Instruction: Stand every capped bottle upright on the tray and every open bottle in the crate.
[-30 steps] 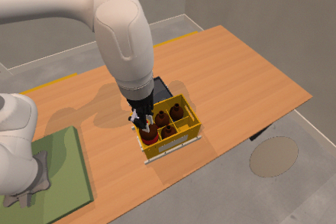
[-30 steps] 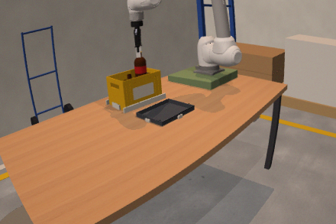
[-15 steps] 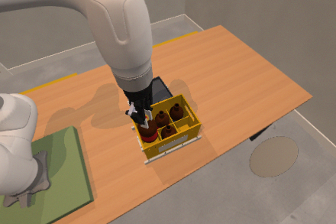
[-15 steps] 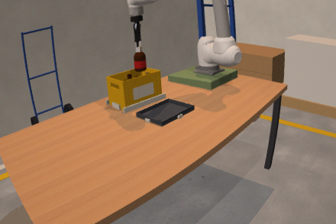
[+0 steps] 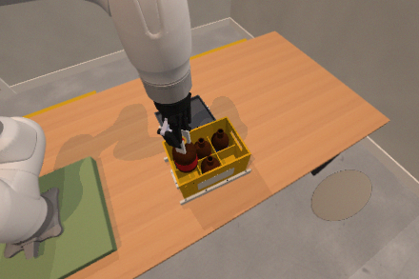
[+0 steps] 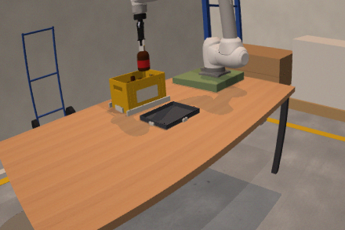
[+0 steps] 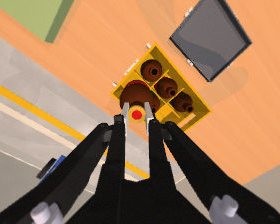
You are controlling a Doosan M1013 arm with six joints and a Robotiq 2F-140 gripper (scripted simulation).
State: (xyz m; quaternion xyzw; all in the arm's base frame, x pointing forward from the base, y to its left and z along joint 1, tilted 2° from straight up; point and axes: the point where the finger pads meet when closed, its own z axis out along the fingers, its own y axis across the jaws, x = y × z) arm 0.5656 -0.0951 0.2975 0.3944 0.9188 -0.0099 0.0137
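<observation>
My gripper is now 7 cm above the bottle. Round my hand: crate 25 cm below, 8 cm ahead, 3 cm to the left; then tray 33 cm below, 31 cm to the left, 10 cm ahead.
</observation>
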